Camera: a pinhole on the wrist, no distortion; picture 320 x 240 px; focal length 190.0 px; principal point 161.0 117.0 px. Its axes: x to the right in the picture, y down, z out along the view. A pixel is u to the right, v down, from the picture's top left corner.
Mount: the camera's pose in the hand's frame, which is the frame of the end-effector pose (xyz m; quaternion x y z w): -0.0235 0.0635 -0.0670 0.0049 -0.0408 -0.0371 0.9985
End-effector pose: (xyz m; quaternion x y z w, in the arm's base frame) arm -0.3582 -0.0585 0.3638 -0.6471 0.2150 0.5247 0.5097
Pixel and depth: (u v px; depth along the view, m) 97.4 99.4 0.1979
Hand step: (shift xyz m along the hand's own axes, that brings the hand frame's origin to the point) -0.1069 0.0488 0.1246
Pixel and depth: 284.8 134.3 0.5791
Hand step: 0.3080 0.0841 0.5414
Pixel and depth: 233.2 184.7 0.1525
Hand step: 0.0256 0.1123 0.0904
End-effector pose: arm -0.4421 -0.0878 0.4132 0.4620 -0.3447 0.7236 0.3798
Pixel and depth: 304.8 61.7 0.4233
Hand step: 0.2512 -0.0861 0.3793
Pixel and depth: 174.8 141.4 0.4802
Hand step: -0.0236 0.1192 0.4152
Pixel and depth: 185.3 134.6 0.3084
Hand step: -0.0074 0.0870 0.2439
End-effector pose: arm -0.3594 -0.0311 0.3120 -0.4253 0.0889 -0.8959 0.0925
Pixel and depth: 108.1 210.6 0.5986
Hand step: -0.2164 0.3659 0.5198
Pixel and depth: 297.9 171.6 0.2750
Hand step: 0.1568 0.1257 0.2242
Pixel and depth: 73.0 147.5 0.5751
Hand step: -0.3285 0.1715 0.4857
